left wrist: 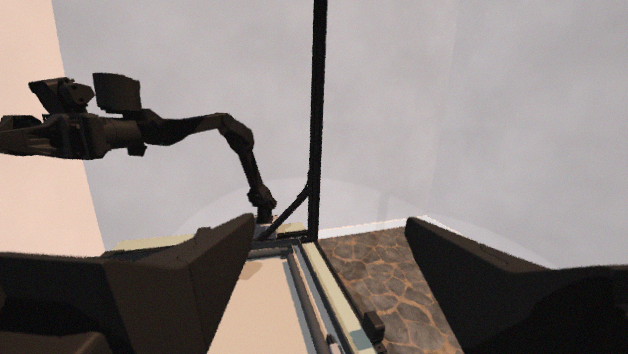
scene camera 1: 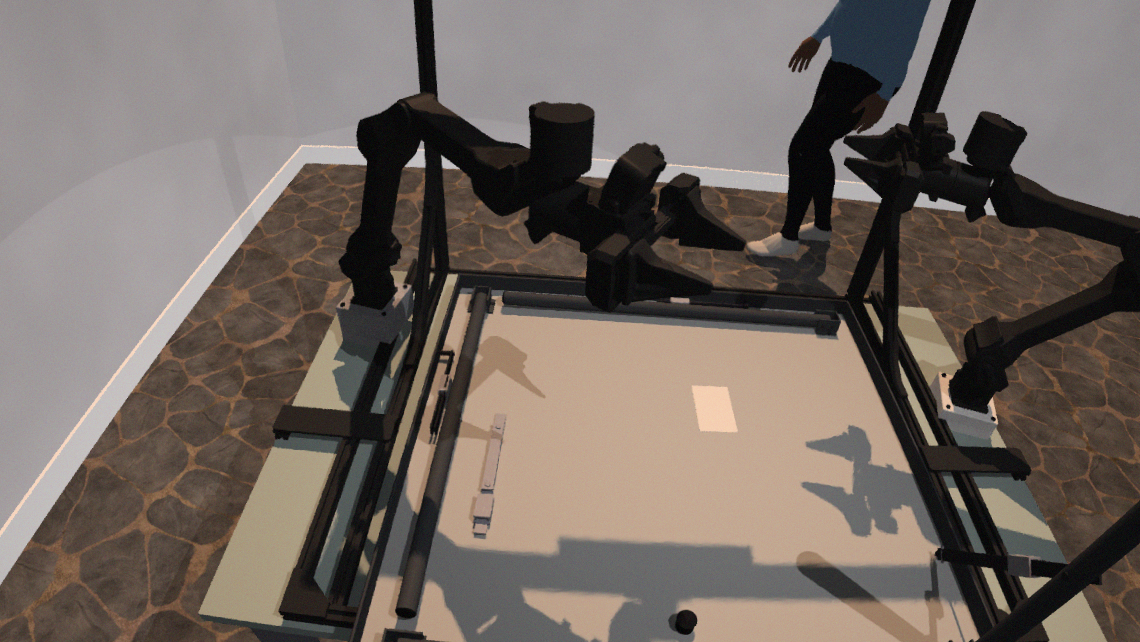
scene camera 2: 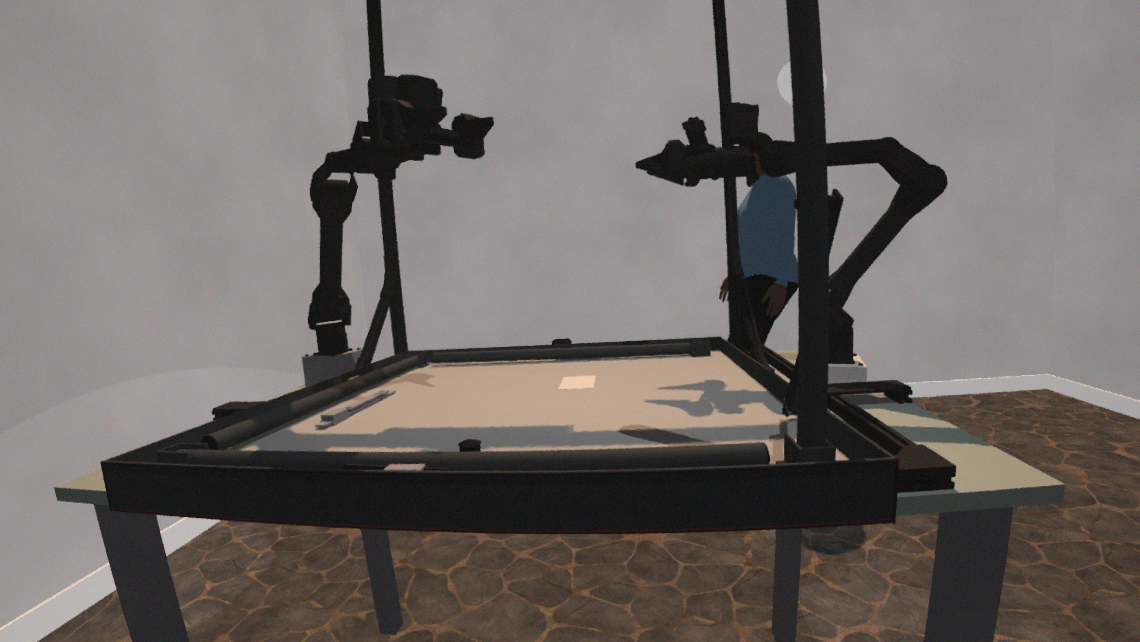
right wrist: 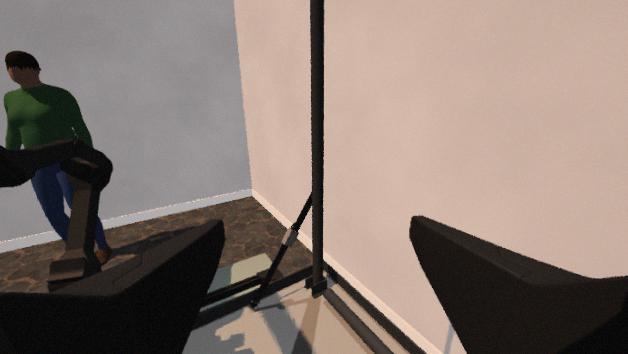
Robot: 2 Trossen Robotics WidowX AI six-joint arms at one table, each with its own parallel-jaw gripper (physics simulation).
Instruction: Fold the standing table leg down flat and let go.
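Places are measured from the left arm's base along level axes (x right, y ahead, z up), in metres.
Pixels of known places: left gripper, fingertip midpoint: (left wrist: 330, 223) (scene camera 1: 844, 149) (scene camera 2: 641, 168); right gripper, fingertip midpoint: (scene camera 1: 729, 266) (scene camera 2: 470, 115) (right wrist: 318, 227); left arm's base, link origin: (scene camera 1: 967, 397) (scene camera 2: 833, 360); right arm's base, link origin: (left wrist: 264, 220) (scene camera 1: 374, 295) (scene camera 2: 333, 352).
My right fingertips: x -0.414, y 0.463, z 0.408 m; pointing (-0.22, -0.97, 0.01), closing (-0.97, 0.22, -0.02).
For each thing: its top centre in the pictures, then the offset to it from my right fingertips. "spot": a spot on its surface instead.
- thin folding brace, surface spot: (scene camera 1: 977, 558) (right wrist: 271, 271) spot: dx +0.007, dy -0.390, dz -0.321 m
- pale bracket, top centre: (scene camera 1: 490, 462) (scene camera 2: 359, 398) dx -0.016, dy +0.245, dz -0.393 m
- black knob, top centre: (scene camera 2: 469, 440) (scene camera 1: 687, 618) dx -0.146, dy -0.063, dz -0.383 m
The standing table leg (scene camera 1: 1068, 577) (scene camera 2: 809, 239) (right wrist: 317, 150) is a dark round pole, upright at the front right corner of the upturned table (scene camera 2: 510, 498). A thin folding brace (scene camera 1: 977, 558) (right wrist: 271, 270) with a grey joint slants up beside it. My right gripper (scene camera 1: 726, 266) (right wrist: 318, 227) is open and empty above the far part of the table. In the right wrist view the leg shows between its fingers, but stands well beyond them. My left gripper (scene camera 1: 848, 153) (scene camera 2: 637, 165) (left wrist: 330, 223) is open and empty, high above the far right, away from the leg.
Folded legs lie along the left side (scene camera 1: 446, 446), far side (scene camera 1: 765, 315) and near side (scene camera 2: 558, 459). A pale bracket (scene camera 1: 493, 466) and black knob (scene camera 1: 685, 621) are on the panel. Two tall black posts (scene camera 1: 426, 47) (scene camera 1: 945, 63) rise at the back. People stand beyond the table.
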